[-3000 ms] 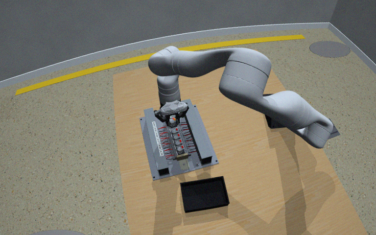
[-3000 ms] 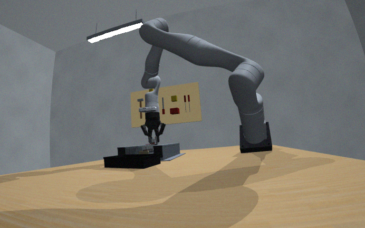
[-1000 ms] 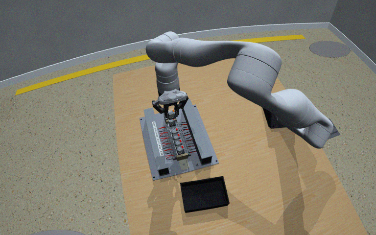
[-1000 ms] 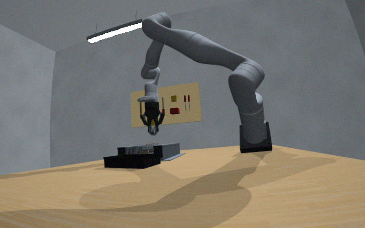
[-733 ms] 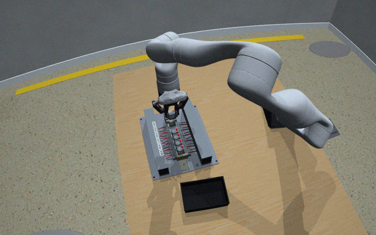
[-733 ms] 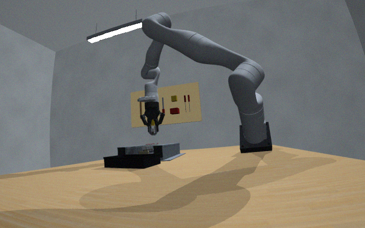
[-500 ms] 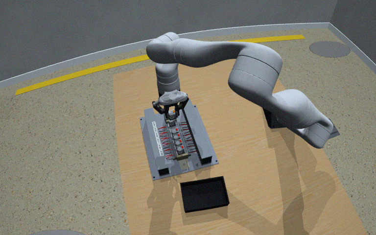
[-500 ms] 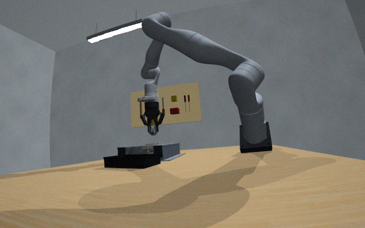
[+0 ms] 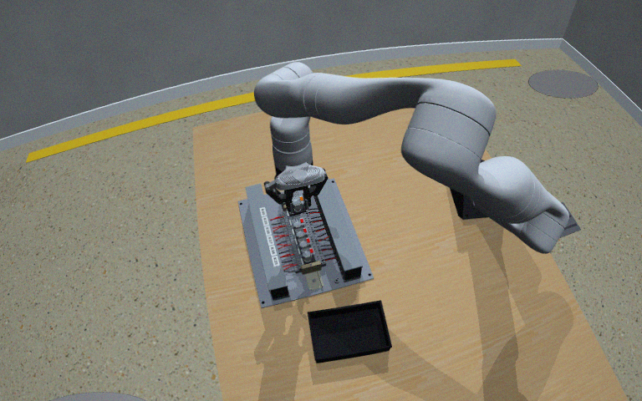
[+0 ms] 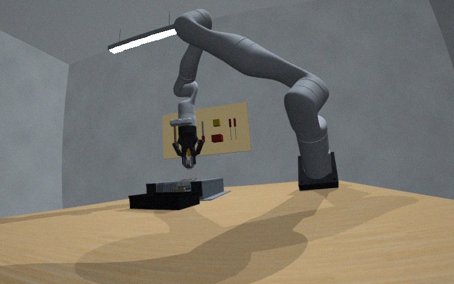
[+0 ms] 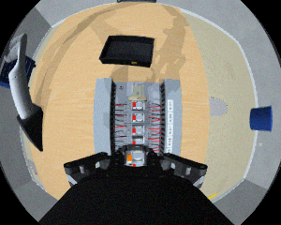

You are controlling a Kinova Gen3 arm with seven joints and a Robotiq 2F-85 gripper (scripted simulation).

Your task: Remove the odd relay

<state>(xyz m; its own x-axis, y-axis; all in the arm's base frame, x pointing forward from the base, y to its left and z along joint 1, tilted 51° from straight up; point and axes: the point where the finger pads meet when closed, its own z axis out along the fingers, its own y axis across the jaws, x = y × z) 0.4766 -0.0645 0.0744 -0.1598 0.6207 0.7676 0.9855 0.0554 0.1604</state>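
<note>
The black parts tray lies 80 mm behind my hand, 270 mm to the left of it and 120 mm below it.
</note>
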